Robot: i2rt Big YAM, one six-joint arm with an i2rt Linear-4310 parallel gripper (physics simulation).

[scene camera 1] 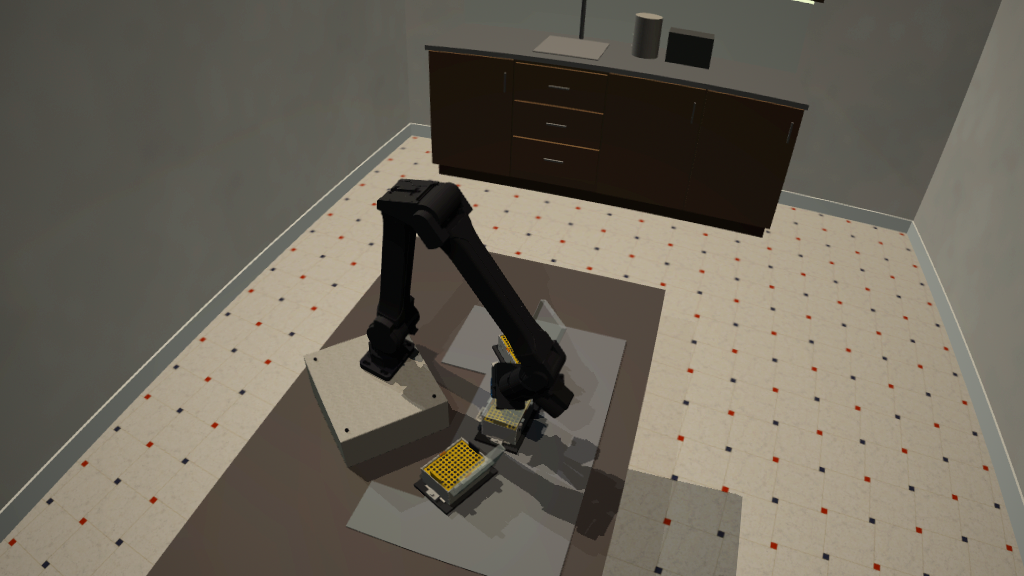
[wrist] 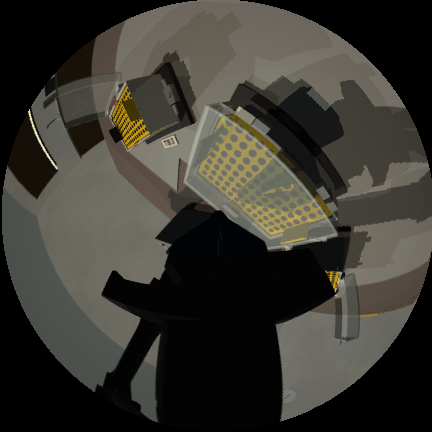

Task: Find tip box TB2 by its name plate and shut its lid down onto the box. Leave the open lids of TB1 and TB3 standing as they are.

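Places are measured from the arm's base along level axes (x right, y ahead, z up), in metres.
Pixels of known places: gripper, fingertip midpoint: (scene camera 1: 493, 393) (wrist: 217, 215); arm's base, link origin: (scene camera 1: 387, 357).
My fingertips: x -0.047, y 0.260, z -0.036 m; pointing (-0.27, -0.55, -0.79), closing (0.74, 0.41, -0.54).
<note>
For each thing: its top centre in the pictures, then the offset to it from my fingertips. "spot": a spot on its surface instead. Level surfaces: height alone.
- middle tip box, top centre: (wrist: 240, 207) (scene camera 1: 504, 400) dx +0.007, dy +0.031, dz -0.003 m
- TB3, top centre: (wrist: 124, 130) (scene camera 1: 518, 345) dx -0.189, dy -0.024, dz -0.015 m
- open lid, surface spot: (wrist: 348, 307) spot: dx +0.165, dy +0.089, dz +0.026 m
- yellow-racked box, top centre: (scene camera 1: 455, 460) dx +0.204, dy +0.012, dz -0.006 m
- grey mat, surface height: dz -0.081 m
The middle tip box (scene camera 1: 503, 425) (wrist: 250, 172) has a yellow rack under a translucent lid that lies over its top; whether it is fully seated I cannot tell. Its name plate does not show, so its place between the other two marks it as TB2. TB3 (wrist: 154, 107), with its plate reading TB3, stands at the upper left of the wrist view; its lid (wrist: 87, 97) stands open. Another box, part of which shows at the wrist view's right (wrist: 332, 280), has an open lid (wrist: 348, 307). My gripper (wrist: 217, 215) is shut and empty, close by the middle box's near edge.
In the scene view, a yellow-racked box (scene camera 1: 454, 465) stands in front and another (scene camera 1: 508, 346) at the back, partly behind the arm. The arm's pale pedestal (scene camera 1: 379, 408) stands to the left. A grey mat (scene camera 1: 458, 533) lies under the boxes. A dark cabinet (scene camera 1: 558, 143) stands behind.
</note>
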